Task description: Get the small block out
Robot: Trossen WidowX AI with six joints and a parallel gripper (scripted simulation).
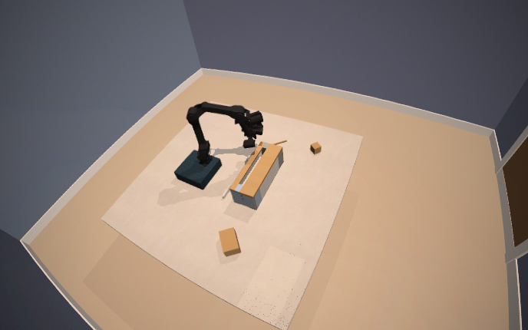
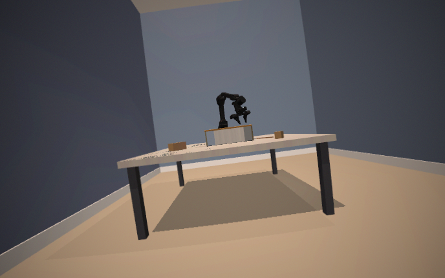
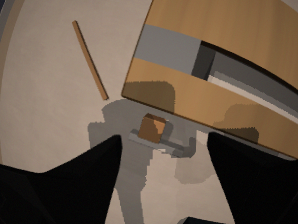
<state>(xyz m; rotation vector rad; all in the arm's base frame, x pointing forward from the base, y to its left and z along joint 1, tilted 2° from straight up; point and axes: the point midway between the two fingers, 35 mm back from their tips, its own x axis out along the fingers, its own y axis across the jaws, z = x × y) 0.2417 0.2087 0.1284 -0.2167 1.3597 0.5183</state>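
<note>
Right now the orange block is 40 mm behind my gripper tip, 10 mm to the left of it and 130 mm below it. From my gripper tip the other things lie so: thin wooden stick: 20 mm ahead, 170 mm to the left, 150 mm below; then clear-fronted box: 70 mm ahead, 140 mm to the right, 90 mm below; then larger tan block: 220 mm ahead, 550 mm to the right, 120 mm below.
</note>
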